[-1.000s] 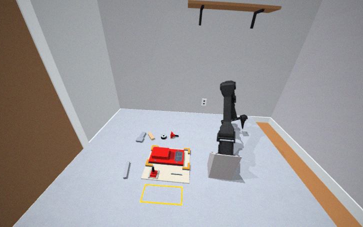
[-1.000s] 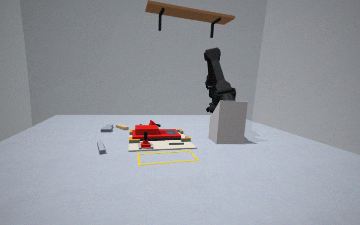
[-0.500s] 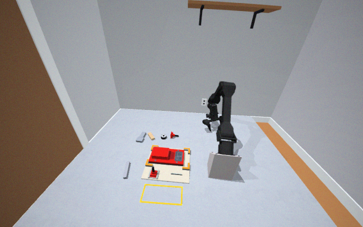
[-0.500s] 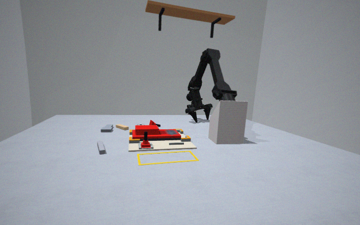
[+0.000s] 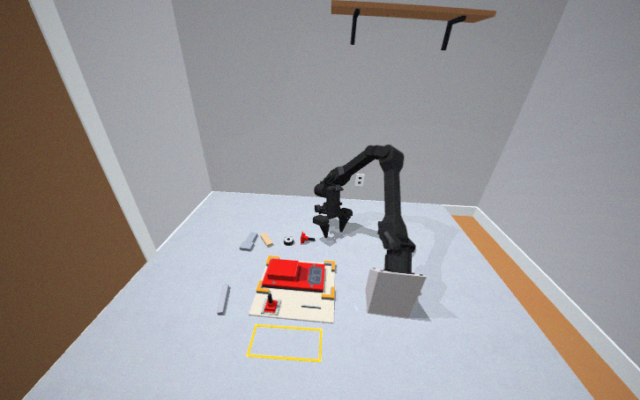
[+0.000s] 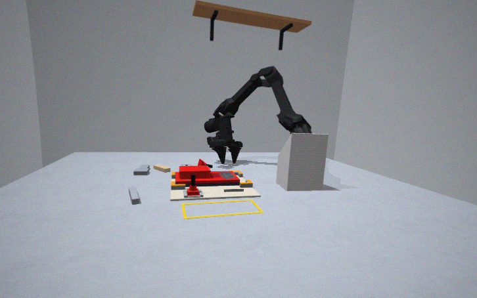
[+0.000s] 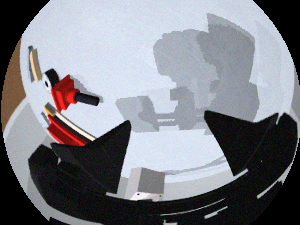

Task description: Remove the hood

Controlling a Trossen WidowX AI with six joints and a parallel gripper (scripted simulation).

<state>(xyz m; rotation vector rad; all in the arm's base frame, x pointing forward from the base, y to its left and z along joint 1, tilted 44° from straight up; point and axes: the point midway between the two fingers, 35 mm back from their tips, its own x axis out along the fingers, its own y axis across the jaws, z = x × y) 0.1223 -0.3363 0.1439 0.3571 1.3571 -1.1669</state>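
Now: the wheel 19 cm ahead of my gripper tip and 4 cm to the left of it. From my gripper tip the other things lie so: grey bar: 38 cm ahead, 31 cm to the left; wooden piece: 28 cm ahead, 3 cm to the left.
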